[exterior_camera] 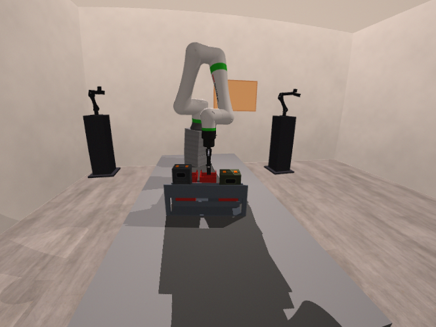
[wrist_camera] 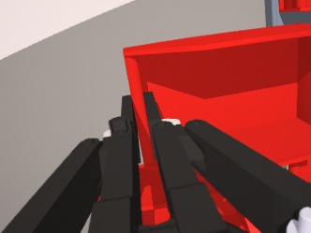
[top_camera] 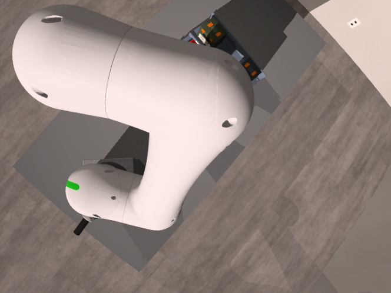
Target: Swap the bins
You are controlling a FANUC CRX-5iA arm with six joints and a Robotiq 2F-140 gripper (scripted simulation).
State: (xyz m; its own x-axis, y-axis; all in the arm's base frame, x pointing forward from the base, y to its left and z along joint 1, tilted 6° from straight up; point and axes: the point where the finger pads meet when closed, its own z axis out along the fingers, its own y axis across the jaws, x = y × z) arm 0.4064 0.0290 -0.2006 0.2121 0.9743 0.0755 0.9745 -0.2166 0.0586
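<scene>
Now: the grey disc 12 cm to the right of my hand, 7 cm below it and 3 cm ahead of it. From my hand the other things lie so: grey shelf (26 cm ahead, 6 cm to the right, 2 cm below); grey part (28 cm ahead, 6 cm below, 3 cm to the left).
</scene>
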